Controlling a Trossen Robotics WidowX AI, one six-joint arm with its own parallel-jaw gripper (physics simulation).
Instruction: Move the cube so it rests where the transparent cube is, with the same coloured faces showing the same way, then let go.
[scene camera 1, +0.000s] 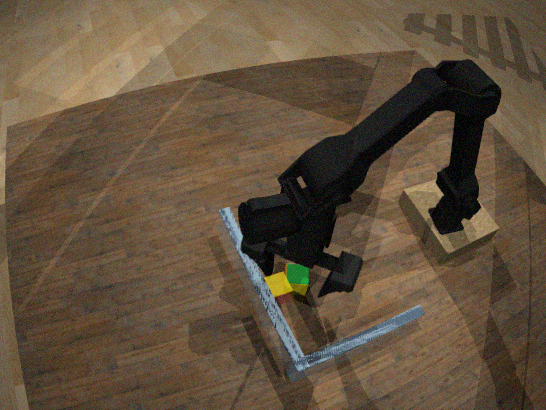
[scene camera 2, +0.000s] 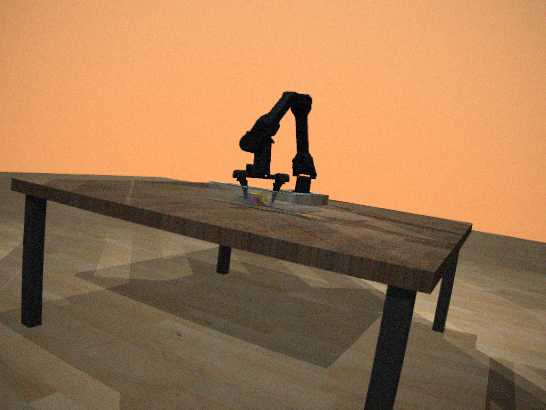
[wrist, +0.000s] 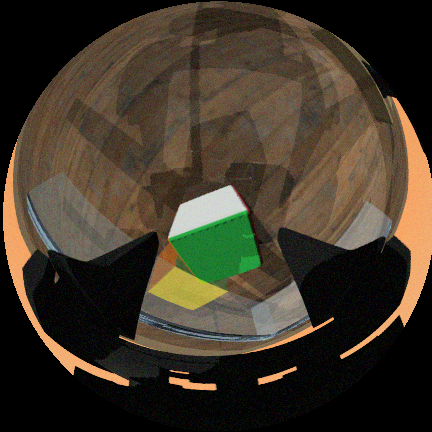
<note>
My gripper (scene camera 1: 294, 286) is open and touches an L-shaped rail (scene camera 1: 297, 366). The table carries a cube (wrist: 213, 234).
My gripper is seen too in scene camera 2 (scene camera 2: 259, 201) and in the wrist view (wrist: 218, 236). The L-shaped rail also shows in scene camera 2 (scene camera 2: 282, 202) and in the wrist view (wrist: 230, 317).
</note>
